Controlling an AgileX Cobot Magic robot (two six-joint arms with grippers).
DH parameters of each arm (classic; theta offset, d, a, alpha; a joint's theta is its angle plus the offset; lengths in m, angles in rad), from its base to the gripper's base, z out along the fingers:
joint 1: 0 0.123 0 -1.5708
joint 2: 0.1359 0 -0.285 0
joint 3: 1.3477 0 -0.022 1.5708
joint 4: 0 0.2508 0 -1.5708
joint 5: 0 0 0.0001 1.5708
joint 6: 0 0.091 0 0
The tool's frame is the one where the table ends.
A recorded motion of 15 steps. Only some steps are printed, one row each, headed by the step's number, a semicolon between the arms.
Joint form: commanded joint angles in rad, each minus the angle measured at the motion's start. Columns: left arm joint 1, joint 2, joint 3, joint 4, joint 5, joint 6; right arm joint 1, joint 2, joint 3, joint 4, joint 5, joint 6.
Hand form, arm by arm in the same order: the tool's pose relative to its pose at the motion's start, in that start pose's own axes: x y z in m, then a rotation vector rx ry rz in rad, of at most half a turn. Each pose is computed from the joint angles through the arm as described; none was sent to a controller.
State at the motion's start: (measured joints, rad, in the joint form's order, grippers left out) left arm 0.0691 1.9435 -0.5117 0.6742 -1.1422 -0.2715; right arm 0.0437 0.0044 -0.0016 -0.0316 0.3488 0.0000
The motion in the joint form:
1: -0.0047 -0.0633 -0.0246 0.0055 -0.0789 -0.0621; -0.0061 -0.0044 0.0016 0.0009 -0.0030 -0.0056
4: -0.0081 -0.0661 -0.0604 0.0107 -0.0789 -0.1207; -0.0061 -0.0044 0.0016 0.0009 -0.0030 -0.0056
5: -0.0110 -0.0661 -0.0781 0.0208 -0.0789 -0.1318; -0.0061 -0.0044 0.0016 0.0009 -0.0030 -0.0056
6: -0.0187 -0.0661 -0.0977 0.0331 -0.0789 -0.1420; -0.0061 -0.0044 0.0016 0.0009 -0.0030 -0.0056
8: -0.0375 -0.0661 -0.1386 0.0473 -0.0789 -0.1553; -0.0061 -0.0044 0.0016 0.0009 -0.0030 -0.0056
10: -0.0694 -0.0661 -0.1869 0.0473 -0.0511 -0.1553; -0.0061 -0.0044 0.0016 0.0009 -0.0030 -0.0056
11: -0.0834 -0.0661 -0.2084 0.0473 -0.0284 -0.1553; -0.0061 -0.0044 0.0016 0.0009 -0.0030 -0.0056
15: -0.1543 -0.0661 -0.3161 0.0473 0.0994 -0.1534; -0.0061 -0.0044 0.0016 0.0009 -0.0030 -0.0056
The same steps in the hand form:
1: -0.0299 -0.0032 -0.0006 0.0334 -0.1448 -0.0081; 0.0001 -0.0003 -0.0001 0.0057 -0.0056 -0.0031
4: -0.0389 -0.0008 0.0047 0.0465 -0.1730 -0.0414; 0.0001 -0.0003 -0.0001 0.0057 -0.0056 -0.0031
5: -0.0428 -0.0005 0.0076 0.0593 -0.1832 -0.0374; 0.0001 -0.0003 -0.0001 0.0057 -0.0056 -0.0031
6: -0.0471 -0.0017 0.0112 0.0787 -0.1934 -0.0295; 0.0001 -0.0003 -0.0001 0.0057 -0.0056 -0.0031
8: -0.0566 -0.0044 0.0190 0.1115 -0.2182 -0.0098; 0.0001 -0.0003 -0.0001 0.0057 -0.0056 -0.0031
10: -0.0663 -0.0089 0.0297 0.1329 -0.2282 0.0224; 0.0001 -0.0003 -0.0001 0.0057 -0.0056 -0.0031
11: -0.0700 -0.0107 0.0346 0.1376 -0.2238 0.0367; 0.0001 -0.0003 -0.0001 0.0057 -0.0056 -0.0031
15: -0.0885 -0.0217 0.0585 0.1515 -0.1935 0.1085; 0.0001 -0.0003 -0.0001 0.0057 -0.0056 -0.0031

